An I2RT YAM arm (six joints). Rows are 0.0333 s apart.
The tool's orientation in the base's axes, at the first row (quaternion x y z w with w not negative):
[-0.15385 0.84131 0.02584 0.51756]
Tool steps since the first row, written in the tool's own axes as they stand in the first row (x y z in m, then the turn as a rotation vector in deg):
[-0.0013 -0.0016 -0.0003 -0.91 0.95 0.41]
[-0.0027 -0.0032 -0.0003 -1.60 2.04 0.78]
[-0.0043 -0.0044 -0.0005 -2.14 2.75 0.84]
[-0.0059 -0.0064 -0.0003 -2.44 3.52 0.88]
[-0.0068 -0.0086 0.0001 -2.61 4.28 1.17]
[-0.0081 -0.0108 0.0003 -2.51 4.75 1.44]
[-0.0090 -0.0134 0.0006 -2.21 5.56 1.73]
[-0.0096 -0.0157 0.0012 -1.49 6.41 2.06]
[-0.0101 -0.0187 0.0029 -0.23 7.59 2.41]
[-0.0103 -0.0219 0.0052 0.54 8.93 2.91]
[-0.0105 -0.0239 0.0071 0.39 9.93 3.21]
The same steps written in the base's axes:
[0.0007 -0.0013 0.0015 0.46 1.20 0.50]
[0.0018 -0.0025 0.0029 0.76 2.47 0.81]
[0.0026 -0.0033 0.0045 0.83 3.28 1.17]
[0.0040 -0.0048 0.0061 0.77 4.09 1.33]
[0.0054 -0.0066 0.0069 0.88 4.91 1.26]
[0.0067 -0.0083 0.0082 0.93 5.39 0.99]
[0.0081 -0.0105 0.0092 0.83 6.15 0.50]
[0.0095 -0.0125 0.0097 0.57 6.86 -0.39]
[0.0121 -0.0149 0.0097 0.01 7.76 -1.79]
[0.0150 -0.0174 0.0092 -0.26 8.96 -2.86]
[0.0173 -0.0189 0.0087 -0.23 10.01 -2.98]

